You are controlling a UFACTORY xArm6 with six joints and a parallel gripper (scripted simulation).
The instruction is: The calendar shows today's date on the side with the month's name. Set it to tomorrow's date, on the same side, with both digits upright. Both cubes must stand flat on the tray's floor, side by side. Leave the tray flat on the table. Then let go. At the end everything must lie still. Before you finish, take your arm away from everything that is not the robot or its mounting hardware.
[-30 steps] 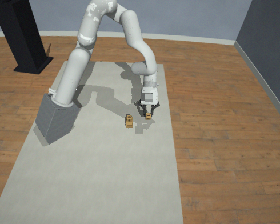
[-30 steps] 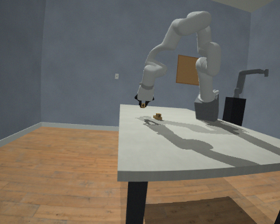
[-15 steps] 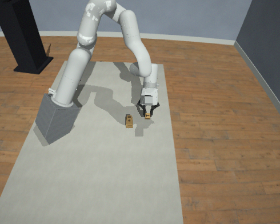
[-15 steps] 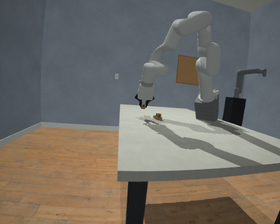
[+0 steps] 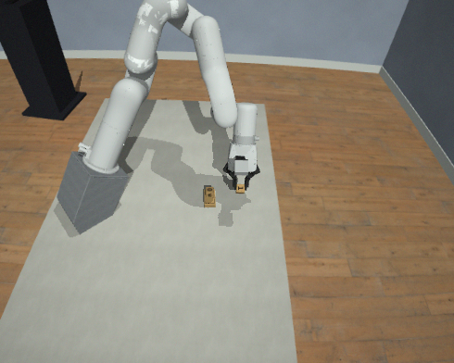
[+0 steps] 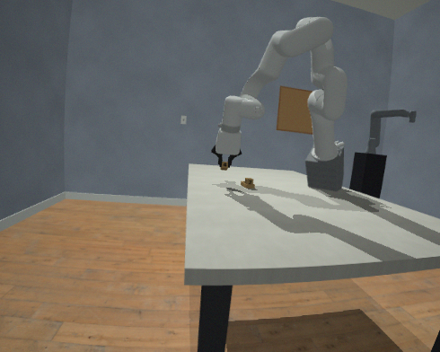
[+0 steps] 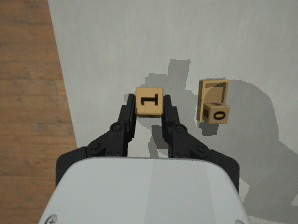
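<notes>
My gripper is now 10 mm to the left of the wooden digit cube and 20 mm above it. The rest, counted from my hand: wooden calendar tray (110 mm behind, 10 mm to the right, 90 mm below).
</notes>
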